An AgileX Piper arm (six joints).
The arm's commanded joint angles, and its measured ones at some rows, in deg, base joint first. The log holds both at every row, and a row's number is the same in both.
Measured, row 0:
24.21, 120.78, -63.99, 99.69, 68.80, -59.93
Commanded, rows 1 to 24:
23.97, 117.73, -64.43, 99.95, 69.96, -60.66
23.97, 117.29, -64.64, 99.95, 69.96, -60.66
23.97, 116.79, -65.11, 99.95, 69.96, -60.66
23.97, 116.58, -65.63, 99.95, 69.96, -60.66
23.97, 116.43, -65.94, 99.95, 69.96, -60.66
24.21, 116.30, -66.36, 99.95, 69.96, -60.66
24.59, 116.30, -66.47, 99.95, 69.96, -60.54
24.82, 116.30, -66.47, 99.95, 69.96, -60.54
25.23, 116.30, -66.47, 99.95, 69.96, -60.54
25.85, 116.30, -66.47, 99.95, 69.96, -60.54
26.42, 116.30, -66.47, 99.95, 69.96, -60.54
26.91, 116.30, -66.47, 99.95, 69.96, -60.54
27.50, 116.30, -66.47, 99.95, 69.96, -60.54
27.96, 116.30, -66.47, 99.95, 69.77, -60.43
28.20, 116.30, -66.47, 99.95, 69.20, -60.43
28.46, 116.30, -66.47, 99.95, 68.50, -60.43
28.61, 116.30, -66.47, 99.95, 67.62, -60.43
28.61, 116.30, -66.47, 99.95, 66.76, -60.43
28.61, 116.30, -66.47, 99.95, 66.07, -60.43
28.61, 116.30, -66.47, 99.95, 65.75, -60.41
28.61, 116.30, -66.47, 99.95, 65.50, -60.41
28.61, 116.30, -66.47, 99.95, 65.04, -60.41
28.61, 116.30, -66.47, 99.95, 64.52, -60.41
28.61, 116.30, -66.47, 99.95, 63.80, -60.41
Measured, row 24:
28.67, 116.81, -66.10, 99.46, 65.21, -59.93
